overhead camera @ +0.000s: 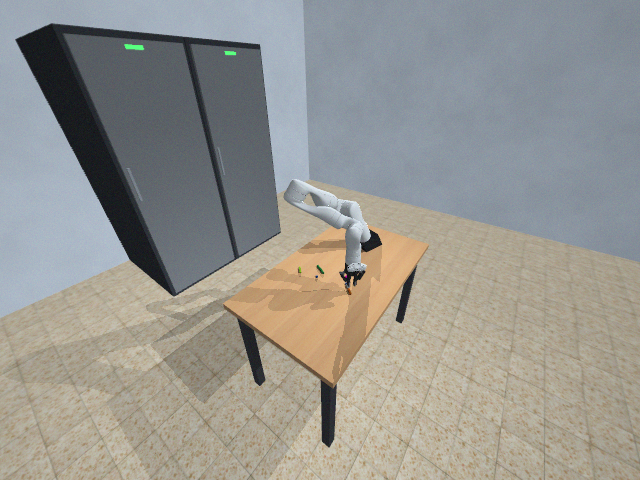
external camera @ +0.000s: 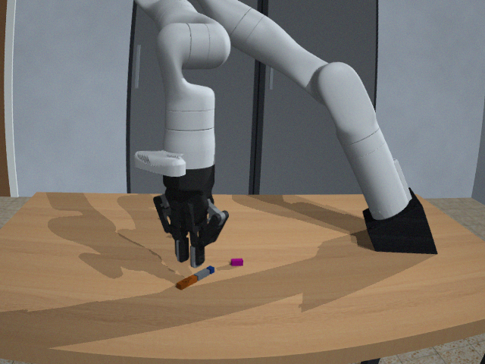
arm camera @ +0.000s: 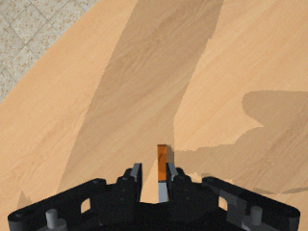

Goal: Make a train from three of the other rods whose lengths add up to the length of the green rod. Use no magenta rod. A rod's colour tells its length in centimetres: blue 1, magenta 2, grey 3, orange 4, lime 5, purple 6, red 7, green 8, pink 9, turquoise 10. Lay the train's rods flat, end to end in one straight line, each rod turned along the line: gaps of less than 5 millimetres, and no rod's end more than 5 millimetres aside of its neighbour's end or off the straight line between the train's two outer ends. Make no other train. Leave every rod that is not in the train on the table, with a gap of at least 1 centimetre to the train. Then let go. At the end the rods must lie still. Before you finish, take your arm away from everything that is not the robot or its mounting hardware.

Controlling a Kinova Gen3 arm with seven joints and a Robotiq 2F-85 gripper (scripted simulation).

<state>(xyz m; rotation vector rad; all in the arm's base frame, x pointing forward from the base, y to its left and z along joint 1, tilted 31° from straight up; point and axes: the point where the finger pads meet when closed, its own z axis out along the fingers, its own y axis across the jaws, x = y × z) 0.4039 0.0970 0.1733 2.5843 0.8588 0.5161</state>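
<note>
My gripper is now 60 mm above the orange rod and 10 mm to the left of it. Round my hand: grey rod 60 mm below, 30 mm to the right, 30 mm behind; then green rod 220 mm to the right, 110 mm behind, 60 mm below; then magenta rod 100 mm behind, 60 mm to the right, 60 mm below.
</note>
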